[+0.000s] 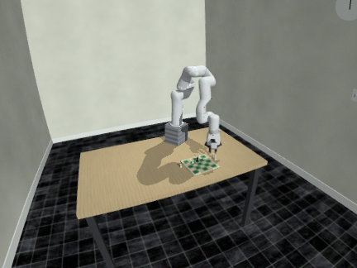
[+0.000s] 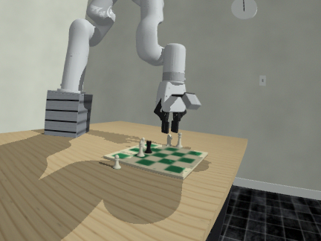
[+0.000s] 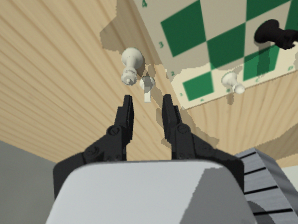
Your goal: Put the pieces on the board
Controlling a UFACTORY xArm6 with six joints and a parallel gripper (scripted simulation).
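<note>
The chessboard is 5 cm ahead of my hand, 13 cm to the right of it and 6 cm below it. Also, from my hand: white knight (2 cm ahead, 18 cm to the right, 4 cm below); then black rook (1 cm ahead, 14 cm to the right, 4 cm below).
</note>
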